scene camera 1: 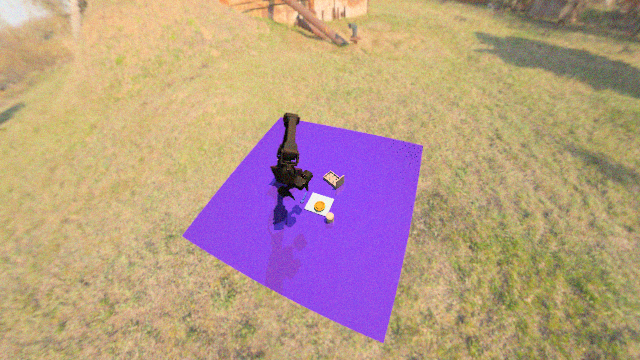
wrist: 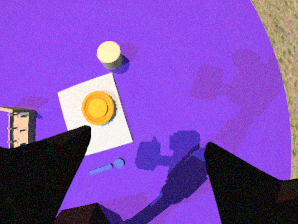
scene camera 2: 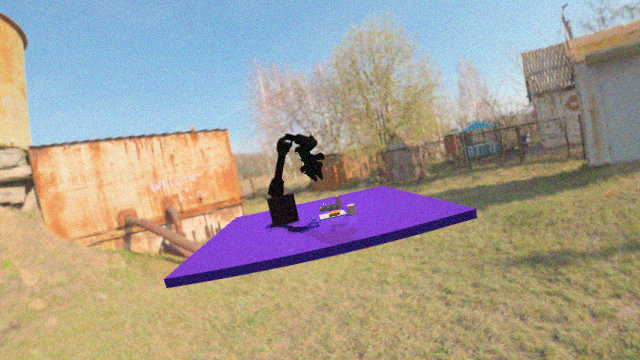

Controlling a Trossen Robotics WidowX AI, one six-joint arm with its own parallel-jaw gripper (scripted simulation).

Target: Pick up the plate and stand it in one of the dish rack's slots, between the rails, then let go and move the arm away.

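Note:
My gripper (wrist: pixel 150 141): open, holding nothing. A plate (wrist: pixel 97 107) visible too.

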